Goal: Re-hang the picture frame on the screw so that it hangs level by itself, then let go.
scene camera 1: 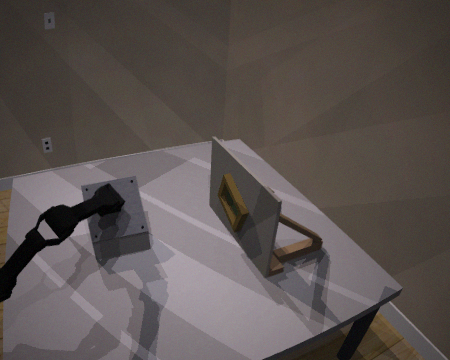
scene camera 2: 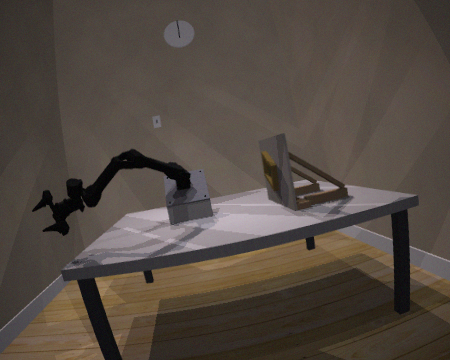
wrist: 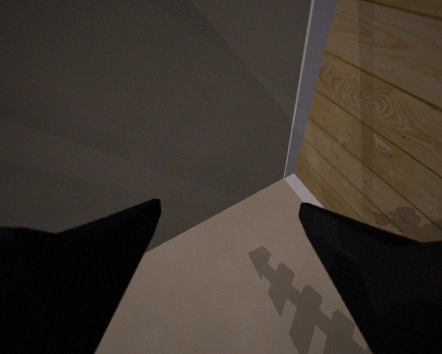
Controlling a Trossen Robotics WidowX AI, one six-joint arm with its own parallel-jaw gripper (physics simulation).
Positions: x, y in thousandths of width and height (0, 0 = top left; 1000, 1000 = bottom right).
Observation:
My gripper (scene camera 2: 83, 615) is open, with nothing in its grasp. Also in view: a picture frame (scene camera 1: 517, 562).
My gripper also shows in the wrist view (wrist: 521, 586). The wrist view does not show the picture frame: it is out of frame.

